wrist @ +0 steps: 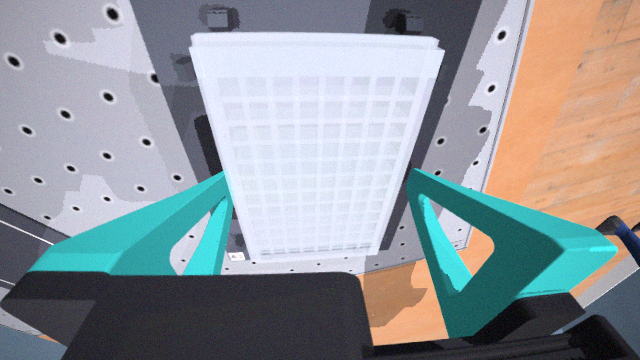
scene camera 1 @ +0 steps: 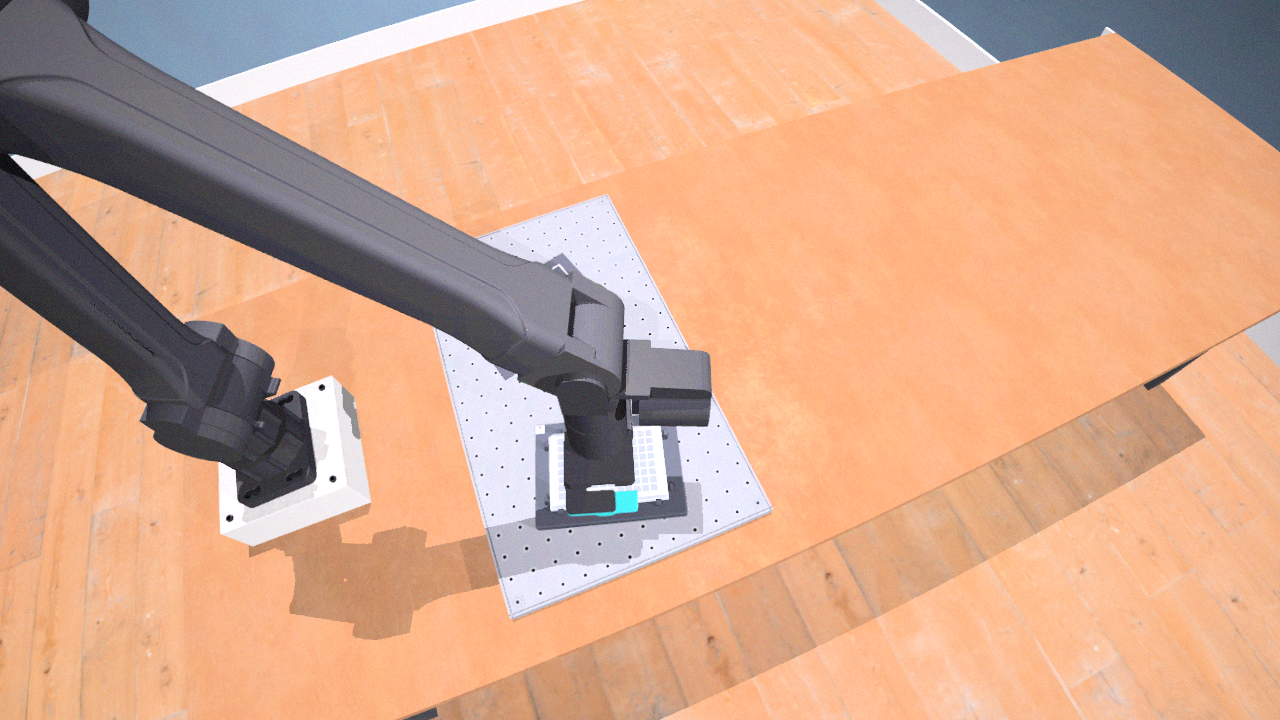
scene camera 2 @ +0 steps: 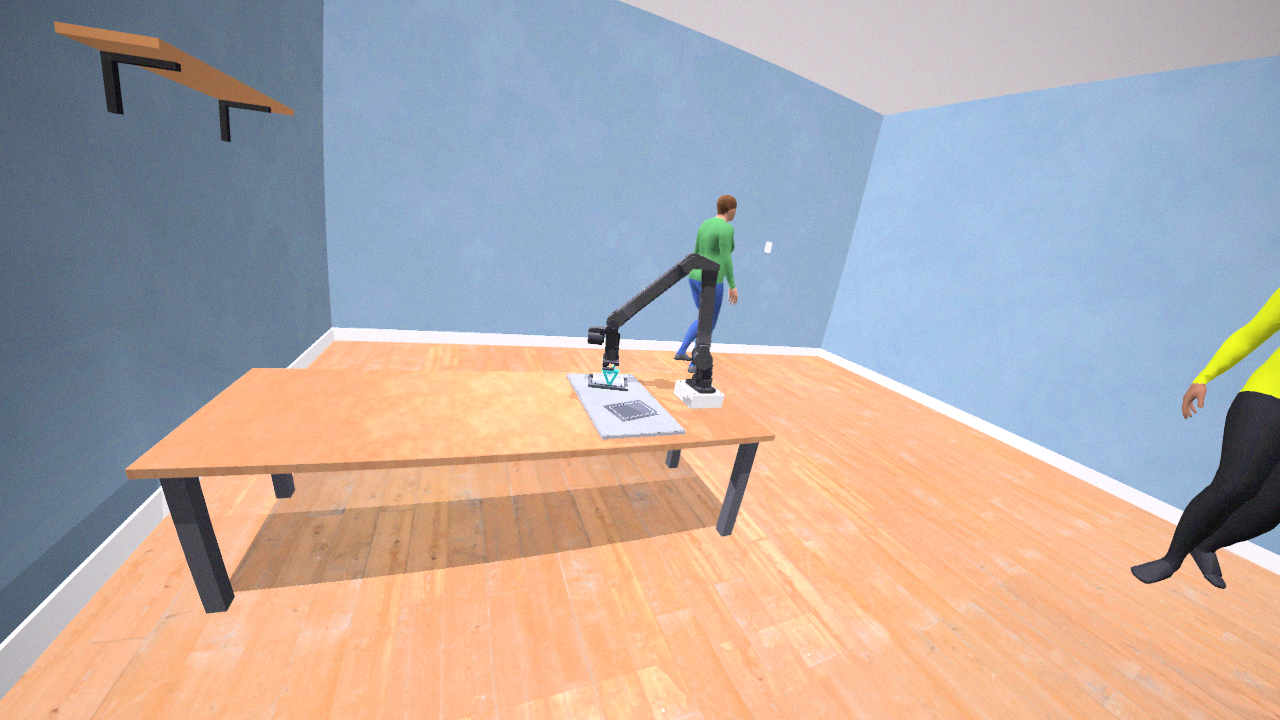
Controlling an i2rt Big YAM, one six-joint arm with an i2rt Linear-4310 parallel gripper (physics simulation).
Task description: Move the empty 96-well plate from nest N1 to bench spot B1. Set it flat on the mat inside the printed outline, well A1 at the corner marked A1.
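Frame: origin at the arm's base, x ahead, y left, z up, level; millimetres.
Seen in the pictures: gripper, fingertip midpoint: [wrist: 323,178] [scene camera 1: 603,471] [scene camera 2: 609,380]; arm's base, origin of the base link: [scene camera 1: 277,449] [scene camera 2: 700,387].
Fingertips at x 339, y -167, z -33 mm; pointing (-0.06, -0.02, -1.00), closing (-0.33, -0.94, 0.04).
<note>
Pixels of each thing's middle, then the offset from my fingertips to it. "spot": a spot on its surface instead. Level surfaces: height alone.
- white 96-well plate, body centre: [wrist: 317,180] [scene camera 1: 606,466] [scene camera 2: 608,379] dx +5, dy +3, dz +6 mm
- dark nest N1, body centre: [wrist: 314,170] [scene camera 1: 607,467] [scene camera 2: 608,381] dx +6, dy +3, dz -2 mm
- nest's A1 label, surface spot: [wrist: 236,256] [scene camera 1: 540,429] spot: dx -48, dy +79, dz -1 mm
- Bench spot B1, surface spot: [scene camera 2: 631,410] spot: dx +5, dy +255, dz -11 mm
- wooden table, its level: dz -26 mm
The white 96-well plate [scene camera 1: 651,461] [scene camera 2: 621,380] [wrist: 320,145] lies in the dark nest N1 [scene camera 1: 677,483] [wrist: 300,15], whose corner posts show beyond its far end in the wrist view. The nest's A1 label [scene camera 1: 539,429] [wrist: 236,256] is by the plate's near left corner in the wrist view. My gripper [scene camera 1: 604,470] [scene camera 2: 610,377] [wrist: 323,178] is open, its teal fingers either side of the plate's long sides. The left fingertip appears very near the plate's edge; a narrow gap shows at the right one. Bench spot B1 [scene camera 2: 631,410] is a dark mat with a printed outline, mostly hidden by the arm in scene camera 1.
The nest and B1 are on a perforated light-grey board [scene camera 1: 725,483] [scene camera 2: 586,402] on the wooden table [scene camera 1: 895,268] [scene camera 2: 402,420]. The arm's white base block [scene camera 1: 353,474] [scene camera 2: 707,400] stands beside the board. Two people [scene camera 2: 714,241] [scene camera 2: 1244,447] are in the room away from the table.
</note>
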